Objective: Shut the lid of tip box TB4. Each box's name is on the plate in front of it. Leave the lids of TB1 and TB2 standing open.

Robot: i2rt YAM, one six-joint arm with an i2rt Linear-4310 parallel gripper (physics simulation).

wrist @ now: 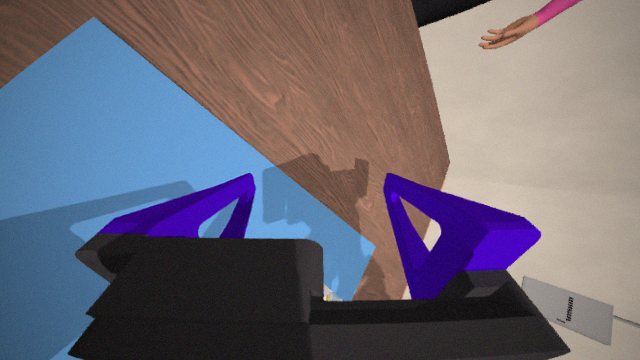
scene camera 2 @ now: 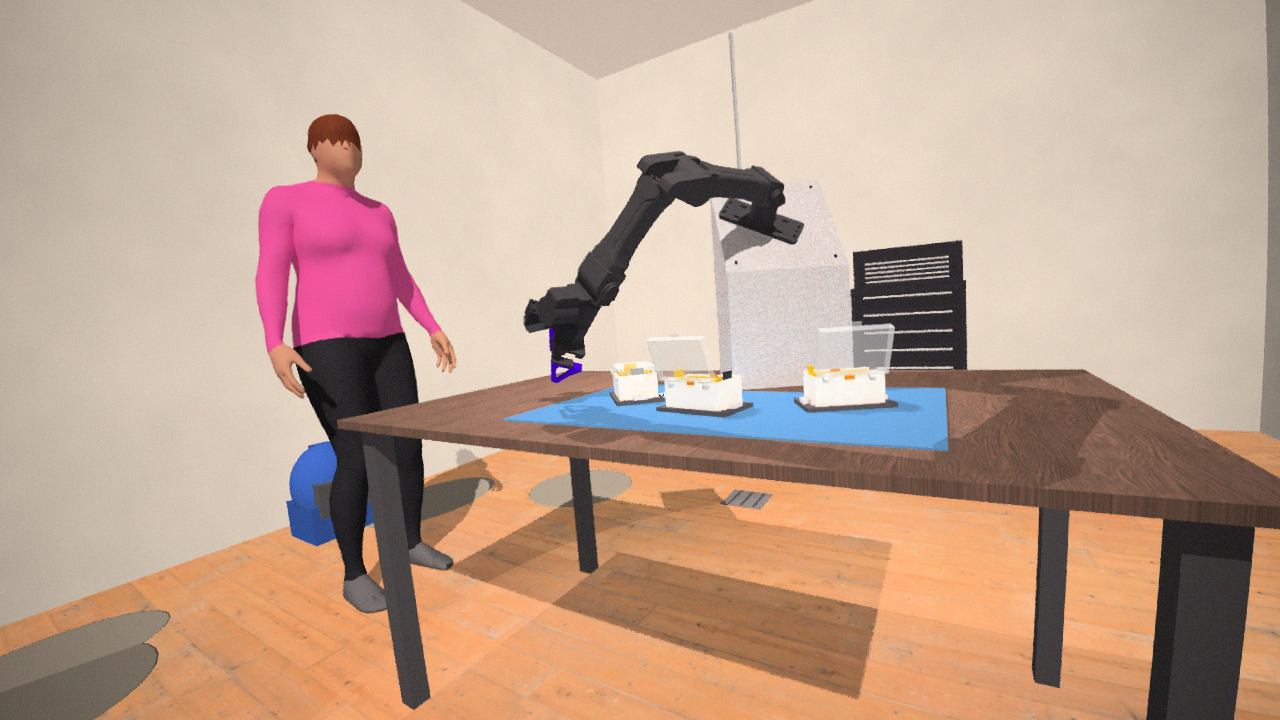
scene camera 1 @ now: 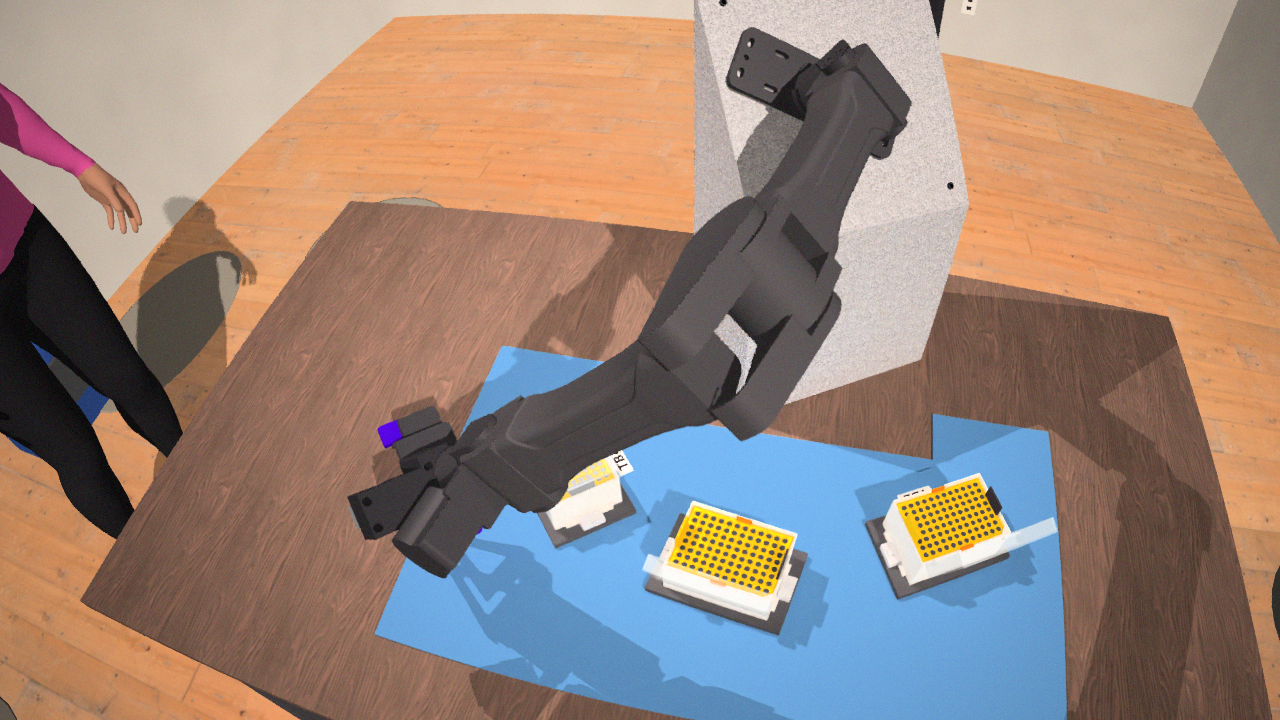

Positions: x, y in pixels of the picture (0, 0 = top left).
Labels:
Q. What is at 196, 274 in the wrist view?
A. The gripper.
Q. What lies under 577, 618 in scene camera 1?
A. A blue mat.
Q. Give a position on a blue mat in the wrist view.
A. At 100, 132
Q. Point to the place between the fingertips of the gripper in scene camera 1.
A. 407, 485

